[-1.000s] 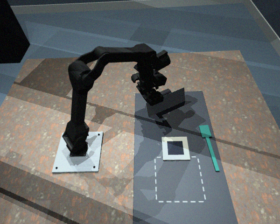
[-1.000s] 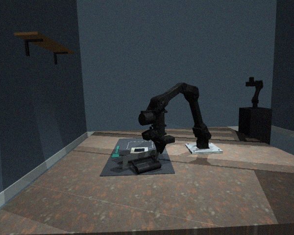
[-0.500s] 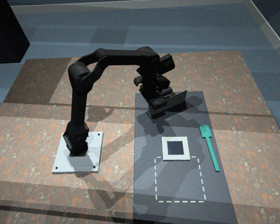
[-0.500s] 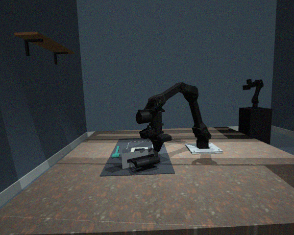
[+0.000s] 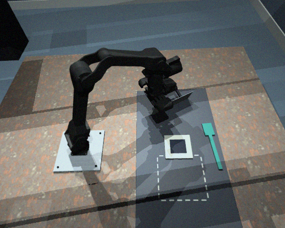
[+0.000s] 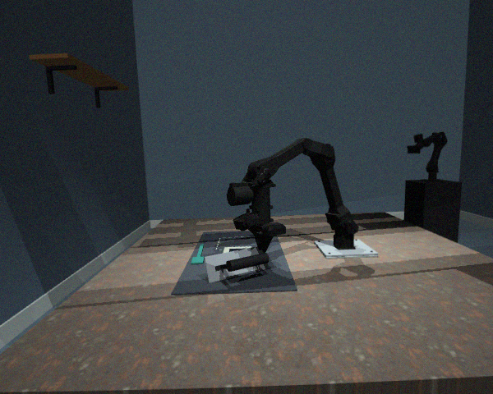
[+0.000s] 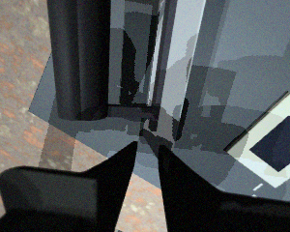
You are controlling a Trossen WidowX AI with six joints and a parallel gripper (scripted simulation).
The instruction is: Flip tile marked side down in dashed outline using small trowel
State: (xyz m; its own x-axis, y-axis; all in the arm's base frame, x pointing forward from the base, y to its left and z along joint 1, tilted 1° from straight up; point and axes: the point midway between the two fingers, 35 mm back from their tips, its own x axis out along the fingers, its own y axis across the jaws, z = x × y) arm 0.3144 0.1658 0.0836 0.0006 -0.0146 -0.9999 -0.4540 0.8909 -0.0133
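Now: gripper tip 5 cm to the right of the dark trowel, 4 cm short of it and 1 cm above it. Round my gripper tip: grey mat (17 cm to the right, 9 cm ahead, 8 cm below); tile (17 cm to the right, 8 cm ahead, 6 cm below); green spatula-shaped tool (22 cm ahead, 14 cm to the right, 6 cm below).
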